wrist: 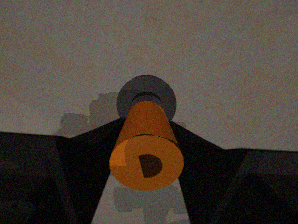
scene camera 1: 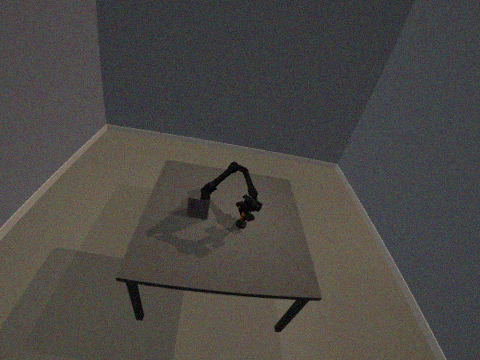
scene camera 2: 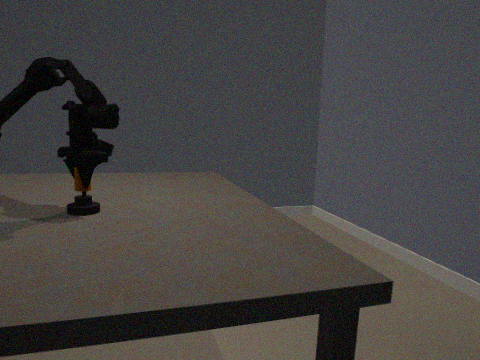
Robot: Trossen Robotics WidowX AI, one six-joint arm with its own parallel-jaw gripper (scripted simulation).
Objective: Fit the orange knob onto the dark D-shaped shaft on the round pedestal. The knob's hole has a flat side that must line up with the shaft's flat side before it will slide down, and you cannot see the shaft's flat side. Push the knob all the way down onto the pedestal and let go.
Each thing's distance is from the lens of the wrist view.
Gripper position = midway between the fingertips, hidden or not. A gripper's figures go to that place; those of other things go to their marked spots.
my gripper (wrist: 146,123): 0.11 m
dark pedestal (wrist: 145,87): 0.15 m
